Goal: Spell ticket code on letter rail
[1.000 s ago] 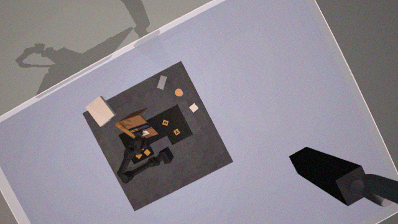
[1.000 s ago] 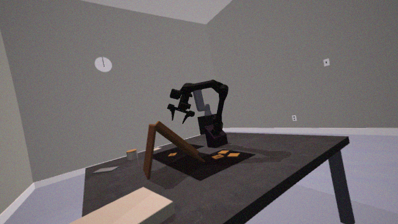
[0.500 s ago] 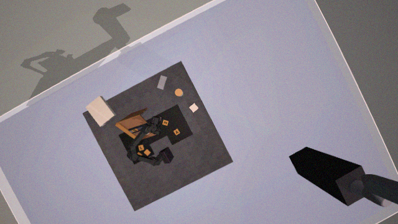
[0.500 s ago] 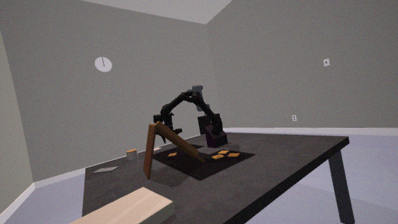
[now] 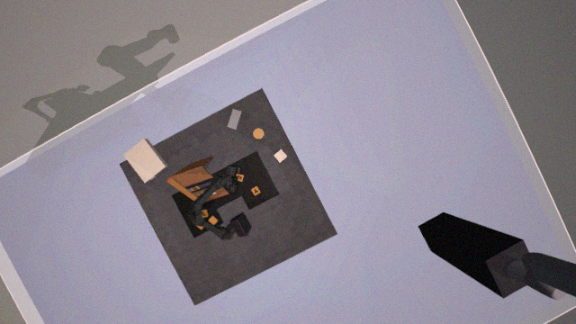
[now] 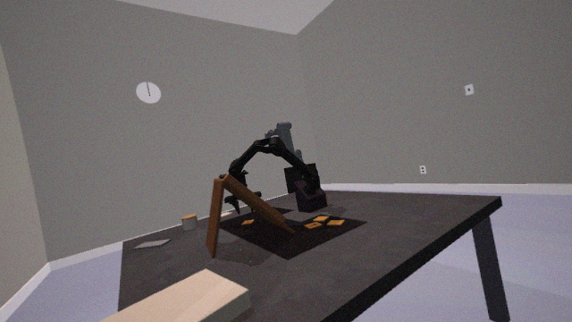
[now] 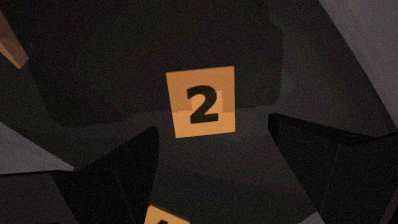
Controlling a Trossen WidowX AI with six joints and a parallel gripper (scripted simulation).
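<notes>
The letter tile is 50 mm below my gripper tip. The rest, counted from my gripper tip: white ticket 240 mm to the left, 20 mm above, 10 mm ahead; then black mat 170 mm to the left, 100 mm behind, 50 mm below; then small white square 370 mm to the right, 50 mm below, 10 mm behind.
</notes>
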